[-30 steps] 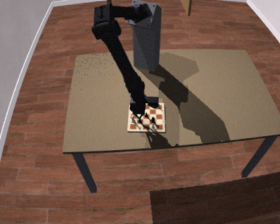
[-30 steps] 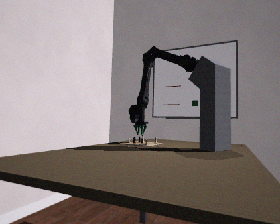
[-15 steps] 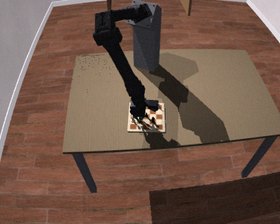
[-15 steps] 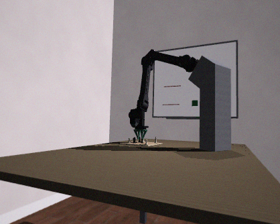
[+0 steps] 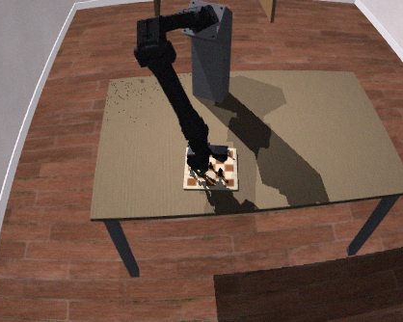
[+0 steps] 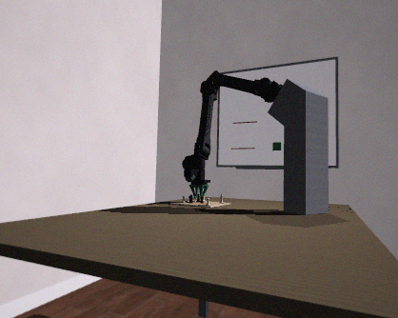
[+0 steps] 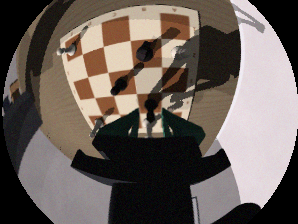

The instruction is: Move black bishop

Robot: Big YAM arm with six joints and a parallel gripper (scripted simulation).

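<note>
Now: hand right at the black bishop. Also, from my hand: chessboard: 6 cm to the left, 3 cm below, 1 cm behind.
</note>
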